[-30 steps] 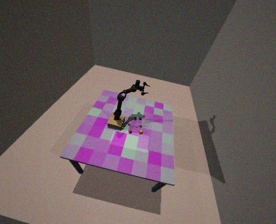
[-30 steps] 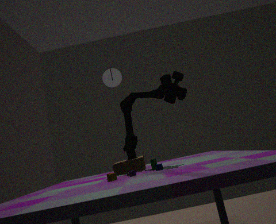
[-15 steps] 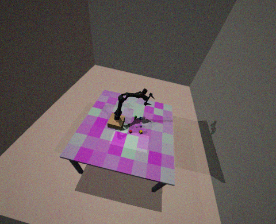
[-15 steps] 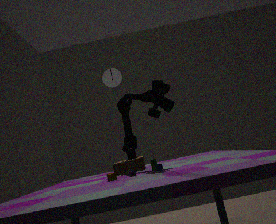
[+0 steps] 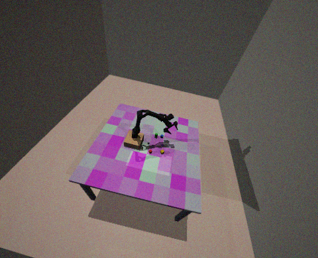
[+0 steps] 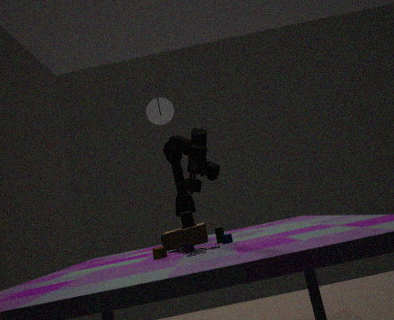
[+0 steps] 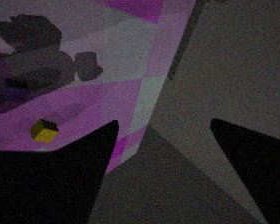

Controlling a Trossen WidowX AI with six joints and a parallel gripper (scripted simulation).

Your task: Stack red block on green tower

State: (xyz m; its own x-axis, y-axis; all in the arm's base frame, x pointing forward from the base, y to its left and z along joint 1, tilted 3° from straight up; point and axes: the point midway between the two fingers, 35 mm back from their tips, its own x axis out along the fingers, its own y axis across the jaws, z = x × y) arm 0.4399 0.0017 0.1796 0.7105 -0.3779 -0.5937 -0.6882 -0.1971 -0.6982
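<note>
My gripper tip is 260 mm past the red block, 210 mm above it and 150 mm to the left of it. The rest, counted from my gripper tip: blue block (210 mm below, 110 mm behind, 100 mm to the left); yellow block (210 mm below, 150 mm to the right, 120 mm behind).
</note>
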